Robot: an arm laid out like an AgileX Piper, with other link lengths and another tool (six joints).
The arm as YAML. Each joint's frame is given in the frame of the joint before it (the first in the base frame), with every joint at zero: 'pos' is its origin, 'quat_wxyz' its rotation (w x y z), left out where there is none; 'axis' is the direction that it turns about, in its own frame. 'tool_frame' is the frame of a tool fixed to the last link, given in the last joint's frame.
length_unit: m
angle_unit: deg
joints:
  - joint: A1
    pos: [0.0, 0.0, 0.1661]
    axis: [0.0, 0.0, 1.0]
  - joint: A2
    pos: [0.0, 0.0, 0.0]
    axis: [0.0, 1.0, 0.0]
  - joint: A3
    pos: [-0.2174, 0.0, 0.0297]
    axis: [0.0, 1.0, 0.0]
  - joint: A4
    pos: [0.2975, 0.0, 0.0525]
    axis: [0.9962, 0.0, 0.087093]
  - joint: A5
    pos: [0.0, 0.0, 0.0]
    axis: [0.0, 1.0, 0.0]
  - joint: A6
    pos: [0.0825, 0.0, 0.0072]
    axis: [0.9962, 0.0, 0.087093]
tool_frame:
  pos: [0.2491, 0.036, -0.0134]
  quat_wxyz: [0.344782, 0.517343, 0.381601, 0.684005]
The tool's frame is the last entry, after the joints.
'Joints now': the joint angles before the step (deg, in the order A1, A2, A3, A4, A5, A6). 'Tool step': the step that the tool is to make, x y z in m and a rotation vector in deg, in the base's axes. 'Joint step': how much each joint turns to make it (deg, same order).
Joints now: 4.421, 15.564, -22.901, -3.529, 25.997, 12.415
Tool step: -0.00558, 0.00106, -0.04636, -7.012, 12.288, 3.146
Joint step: 0.000, 12.340, -8.985, 2.398, 9.285, -8.991
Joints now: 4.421, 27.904, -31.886, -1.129, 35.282, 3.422
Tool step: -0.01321, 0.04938, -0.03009, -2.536, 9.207, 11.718
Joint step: 1.264, 12.108, -8.195, 12.291, 6.449, -16.182
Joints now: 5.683, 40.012, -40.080, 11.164, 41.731, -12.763
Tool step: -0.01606, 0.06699, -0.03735, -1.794, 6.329, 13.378
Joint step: 6.841, 12.098, -4.773, 6.634, 0.873, -9.761
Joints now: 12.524, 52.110, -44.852, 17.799, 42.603, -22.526
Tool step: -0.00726, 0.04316, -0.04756, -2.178, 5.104, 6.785
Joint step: 6.550, 12.112, -3.176, 0.672, -3.217, -1.855
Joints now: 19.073, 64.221, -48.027, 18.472, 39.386, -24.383
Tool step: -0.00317, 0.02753, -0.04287, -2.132, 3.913, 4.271
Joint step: 3.950, 11.168, -3.793, 0.772, -2.748, -1.801
